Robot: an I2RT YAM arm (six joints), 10 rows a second.
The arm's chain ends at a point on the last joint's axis. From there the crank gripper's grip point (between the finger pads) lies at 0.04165 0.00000 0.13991 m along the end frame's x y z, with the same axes.
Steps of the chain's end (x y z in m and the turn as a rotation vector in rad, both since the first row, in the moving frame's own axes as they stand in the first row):
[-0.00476 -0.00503 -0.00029 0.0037 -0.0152 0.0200]
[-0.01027 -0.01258 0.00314 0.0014 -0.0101 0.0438]
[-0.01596 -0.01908 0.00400 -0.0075 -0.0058 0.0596]
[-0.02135 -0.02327 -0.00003 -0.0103 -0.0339 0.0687]
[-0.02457 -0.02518 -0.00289 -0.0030 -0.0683 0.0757]
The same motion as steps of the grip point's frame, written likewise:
[-0.00689 -0.00474 0.00033 0.0037 -0.0152 0.0200]
[-0.01172 -0.01098 0.00355 0.0014 -0.0101 0.0438]
[-0.01688 -0.01557 0.00423 -0.0075 -0.0058 0.0596]
[-0.02626 -0.01913 0.00128 -0.0103 -0.0339 0.0687]
[-0.03434 -0.02197 -0.00038 -0.0030 -0.0683 0.0757]

